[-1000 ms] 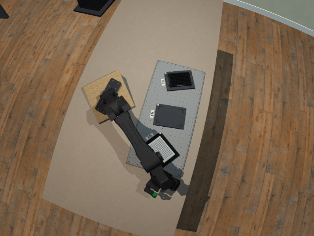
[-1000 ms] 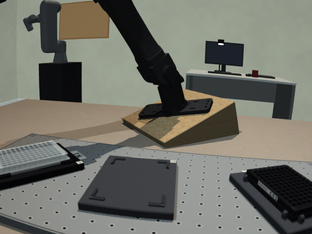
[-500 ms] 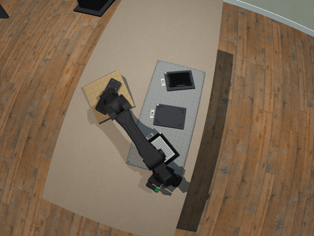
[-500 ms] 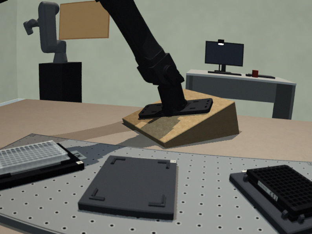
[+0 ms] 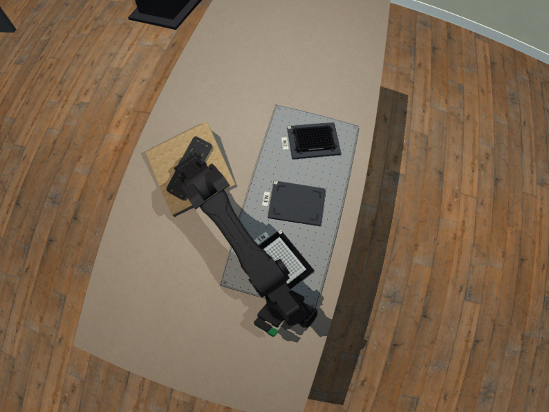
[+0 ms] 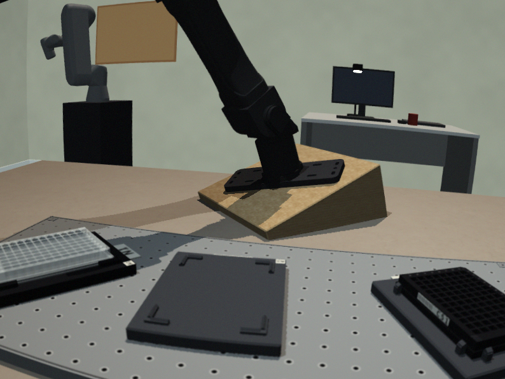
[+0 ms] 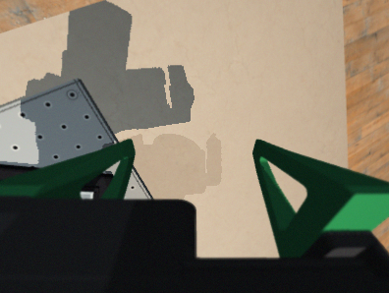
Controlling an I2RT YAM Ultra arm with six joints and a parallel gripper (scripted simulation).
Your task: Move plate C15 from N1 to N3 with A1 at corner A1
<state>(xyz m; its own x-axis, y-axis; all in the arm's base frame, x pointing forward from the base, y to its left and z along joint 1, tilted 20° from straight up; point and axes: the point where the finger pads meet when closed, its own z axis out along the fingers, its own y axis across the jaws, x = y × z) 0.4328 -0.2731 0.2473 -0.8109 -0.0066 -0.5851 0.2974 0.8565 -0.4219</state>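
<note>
Now: the clear 96-well plate C15 8 cm behind my hand, 17 cm to the left of it and 8 cm below it. The rest, counted from my hand: grey landing nest N3: 11 cm behind, 36 cm to the left, 9 cm below; then black nest N1: 8 cm behind, 17 cm to the left, 9 cm below; then black plate C51: 15 cm behind, 59 cm to the left, 8 cm below.
</note>
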